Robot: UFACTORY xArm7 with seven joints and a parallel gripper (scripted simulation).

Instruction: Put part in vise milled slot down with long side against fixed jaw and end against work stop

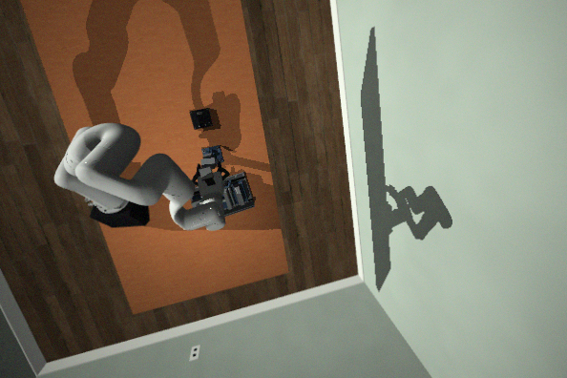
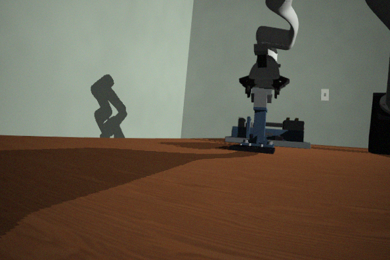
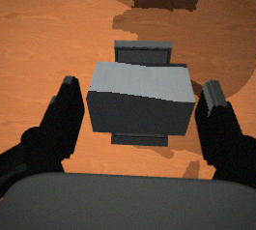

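The grey part is 10 mm below my hand. The rest, counted from my hand: blue upright 110 mm below, 10 mm to the left; then grey jaw 210 mm to the right, 90 mm below, 40 mm ahead; then work stop 160 mm to the right, 80 mm below, 60 mm ahead.
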